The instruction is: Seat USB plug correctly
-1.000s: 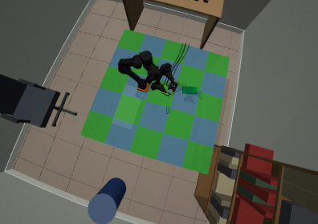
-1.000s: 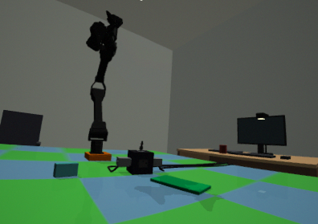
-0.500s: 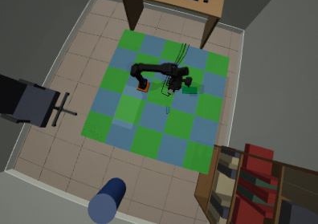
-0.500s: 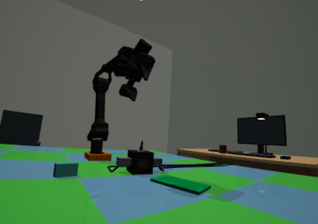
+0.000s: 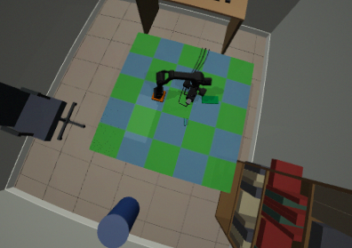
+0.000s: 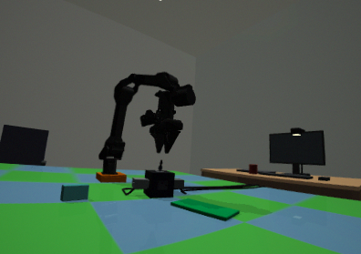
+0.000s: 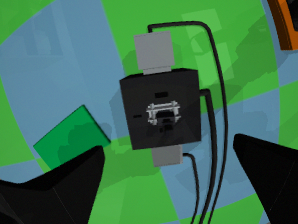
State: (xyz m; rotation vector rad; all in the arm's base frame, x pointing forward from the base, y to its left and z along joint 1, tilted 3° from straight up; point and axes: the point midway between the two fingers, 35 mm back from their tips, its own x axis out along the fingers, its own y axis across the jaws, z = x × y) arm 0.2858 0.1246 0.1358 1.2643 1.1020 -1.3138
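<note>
My gripper tip is now 40 mm above the usb plug. From my gripper tip the other things lie so: flat green block (180 mm ahead, 130 mm below, 50 mm to the left); teal block (250 mm to the right, 120 mm below, 40 mm ahead).
</note>
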